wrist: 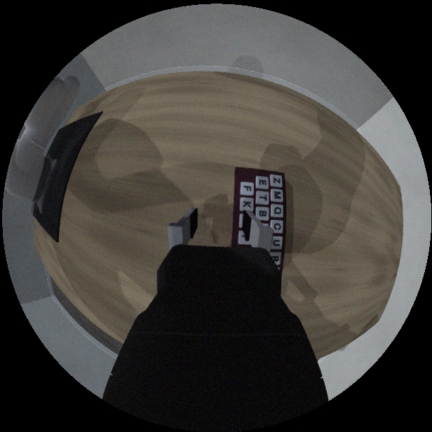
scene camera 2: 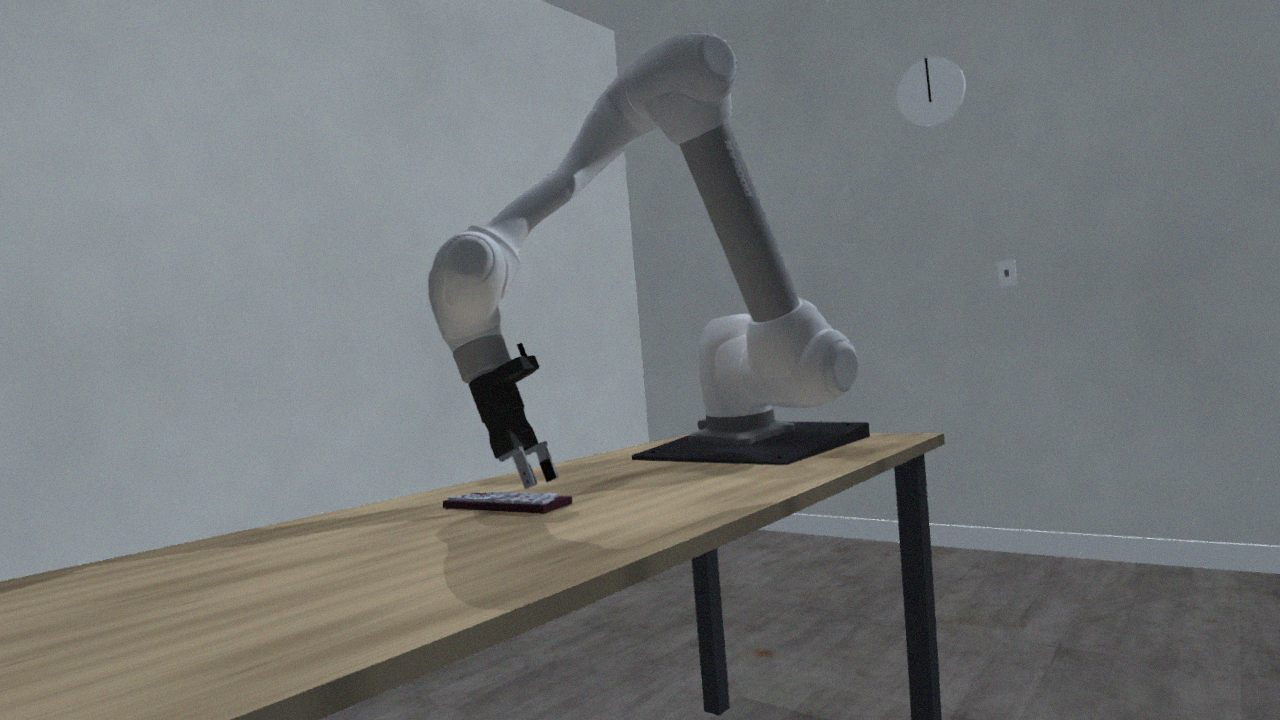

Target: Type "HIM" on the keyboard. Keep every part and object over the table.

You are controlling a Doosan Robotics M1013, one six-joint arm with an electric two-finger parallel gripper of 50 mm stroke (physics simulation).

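Pixels of known places: gripper, fingertip midpoint: (scene camera 2: 542, 483); arm's base at its link origin: (scene camera 2: 741, 435).
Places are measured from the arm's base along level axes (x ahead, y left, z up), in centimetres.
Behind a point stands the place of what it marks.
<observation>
The keyboard (scene camera 2: 510, 505) @(x 68.7, y 14.7, z -1.4 cm) (wrist: 262, 198) is a dark red slab with rows of white letter keys, flat on the table. In the wrist view the Z, M, Q, C, U, E, T, B, F and K keys can be read. The H and I keys cannot be made out; the right finger and the gripper body hide part of the keyboard. My gripper (scene camera 2: 539, 482) @(x 60.7, y 11.2, z 0.4 cm) (wrist: 219, 218) is open and empty, tilted, with its fingertips a little above the keyboard's height. In the wrist view its right finger overlaps the keyboard's near-left keys and its left finger is over bare wood.
The wooden table (scene camera 2: 313, 600) @(x 103.5, y 35.3, z -2.5 cm) (wrist: 200, 115) carries the keyboard and the black base plate (scene camera 2: 666, 454) @(x 21.0, y -2.7, z -1.4 cm) (wrist: 70, 160) under the arm's base. The table's long front edge runs below the keyboard in the scene view. A wall stands behind the table.
</observation>
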